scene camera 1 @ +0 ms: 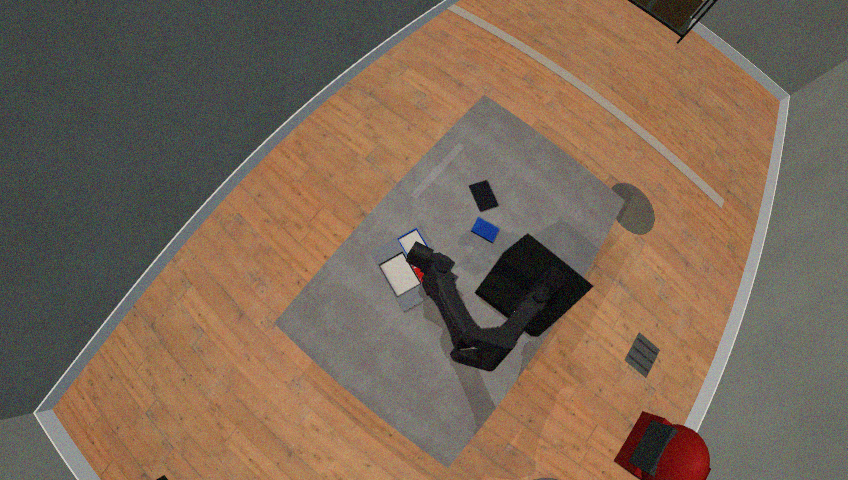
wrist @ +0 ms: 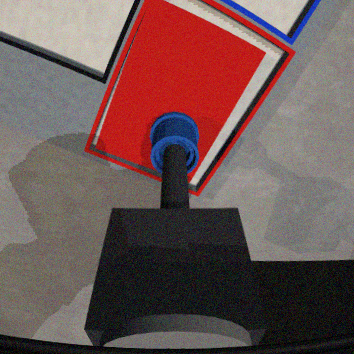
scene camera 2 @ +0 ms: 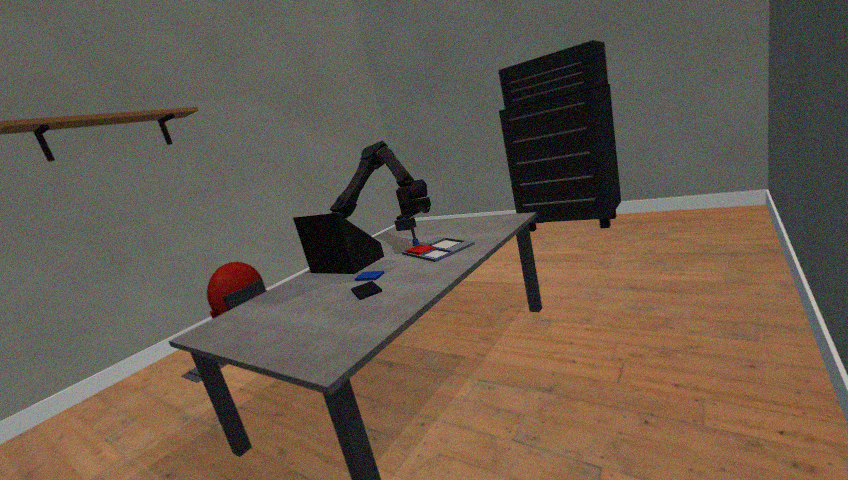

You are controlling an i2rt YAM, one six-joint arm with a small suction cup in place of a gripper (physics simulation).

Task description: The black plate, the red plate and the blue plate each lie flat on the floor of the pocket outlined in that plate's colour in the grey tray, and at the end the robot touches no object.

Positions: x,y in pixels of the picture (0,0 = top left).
Scene:
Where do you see my suction cup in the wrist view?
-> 173,124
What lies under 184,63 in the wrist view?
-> A red plate.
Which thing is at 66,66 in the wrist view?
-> A grey tray.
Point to a grey tray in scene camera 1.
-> At 403,280

